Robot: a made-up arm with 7 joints.
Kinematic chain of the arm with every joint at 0, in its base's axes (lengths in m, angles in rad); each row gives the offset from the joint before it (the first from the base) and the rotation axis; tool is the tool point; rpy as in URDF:
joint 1: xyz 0 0 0.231 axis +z
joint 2: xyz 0 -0.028 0.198 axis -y
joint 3: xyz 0 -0.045 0.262 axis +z
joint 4: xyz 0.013 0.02 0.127 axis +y
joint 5: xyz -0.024 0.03 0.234 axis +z
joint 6: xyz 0 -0.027 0.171 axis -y
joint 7: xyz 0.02 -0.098 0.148 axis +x
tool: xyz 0 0 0 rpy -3.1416 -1.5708 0
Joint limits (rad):
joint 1: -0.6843..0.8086
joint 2: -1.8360..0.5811
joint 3: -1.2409..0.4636
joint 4: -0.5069..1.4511
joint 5: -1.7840..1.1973
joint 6: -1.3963..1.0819
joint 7: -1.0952..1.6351
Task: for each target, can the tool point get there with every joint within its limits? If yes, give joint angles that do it. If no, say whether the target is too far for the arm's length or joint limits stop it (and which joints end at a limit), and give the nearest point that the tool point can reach.
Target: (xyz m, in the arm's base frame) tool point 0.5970 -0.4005 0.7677
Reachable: yes | joints 0.1015 -0.4552 -0.7478 1.0744 0.2585 -0.5656 0.8880
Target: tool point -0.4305 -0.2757 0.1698
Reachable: no: joint limits stop it (at a limit: joint 1, joint 2, joint 4) | nearest point -0.1281 -0.4607 0.1094 | short by 0.360 m
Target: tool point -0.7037 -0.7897 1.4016
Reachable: no: too far | nearest point -0.4490 -0.5038 1.1028 | short by 0.486 m
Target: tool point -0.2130 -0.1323 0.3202
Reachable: no: joint limits stop it (at a limit: joint 1, joint 2, joint 4, joint 6) | nearest point -0.1217 -0.4479 0.0978 | short by 0.397 m
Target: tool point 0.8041 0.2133 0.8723
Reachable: yes | joints 0.2932 -1.2153 0.3289 0.0939 -1.2286 0.6977 0.4563
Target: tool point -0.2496 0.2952 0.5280
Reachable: no: joint limits stop it (at a limit: joint 1, joint 3, joint 4, joint 5, joint 6) | nearest point -0.0653 0.2956 0.8348 | short by 0.358 m
